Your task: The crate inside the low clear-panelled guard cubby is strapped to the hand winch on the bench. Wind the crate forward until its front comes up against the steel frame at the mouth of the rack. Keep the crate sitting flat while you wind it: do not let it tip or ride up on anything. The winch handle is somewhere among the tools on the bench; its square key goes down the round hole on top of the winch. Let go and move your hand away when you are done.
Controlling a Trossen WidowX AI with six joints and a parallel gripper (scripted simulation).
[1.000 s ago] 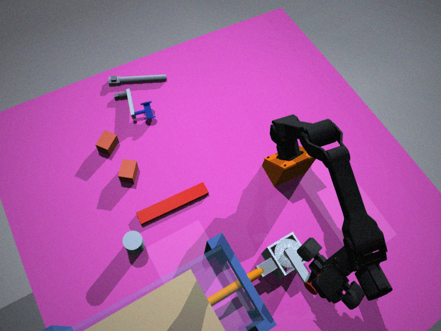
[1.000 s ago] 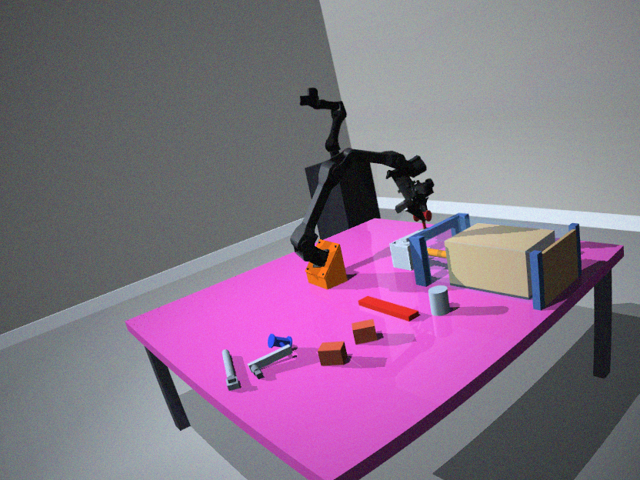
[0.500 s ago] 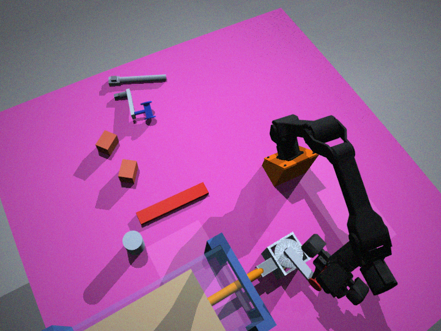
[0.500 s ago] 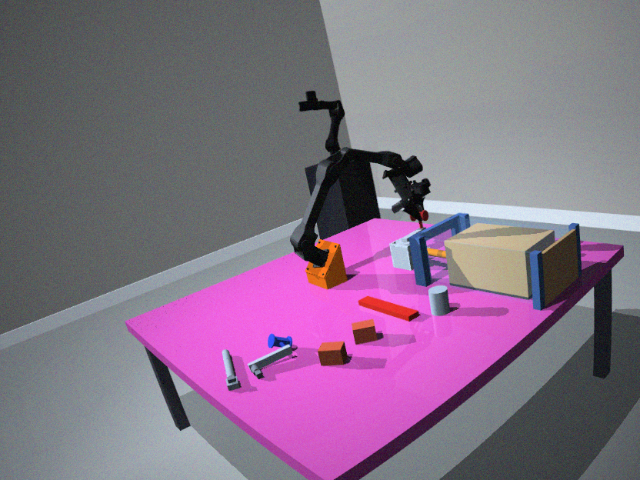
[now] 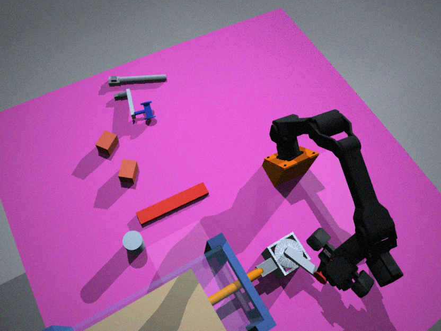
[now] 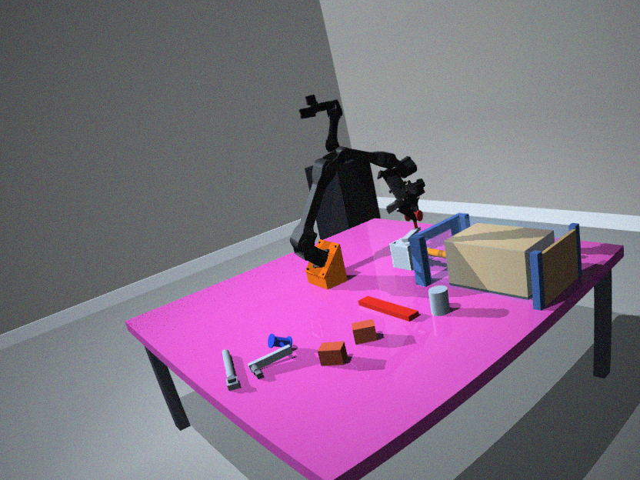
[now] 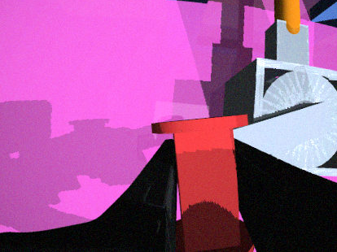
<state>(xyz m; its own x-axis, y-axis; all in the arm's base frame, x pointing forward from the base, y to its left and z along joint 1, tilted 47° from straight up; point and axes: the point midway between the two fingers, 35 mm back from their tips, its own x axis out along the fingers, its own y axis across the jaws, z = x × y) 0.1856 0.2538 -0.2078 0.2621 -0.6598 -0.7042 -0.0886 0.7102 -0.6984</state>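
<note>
My gripper tip is now 4 cm to the left of the winch handle and 3 cm above it. Also, from my gripper tip: red knob: 2 cm behind; blue steel frame: 17 cm ahead, 11 cm to the right, 3 cm below; grey winch: 10 cm to the right, 10 cm below.
</note>
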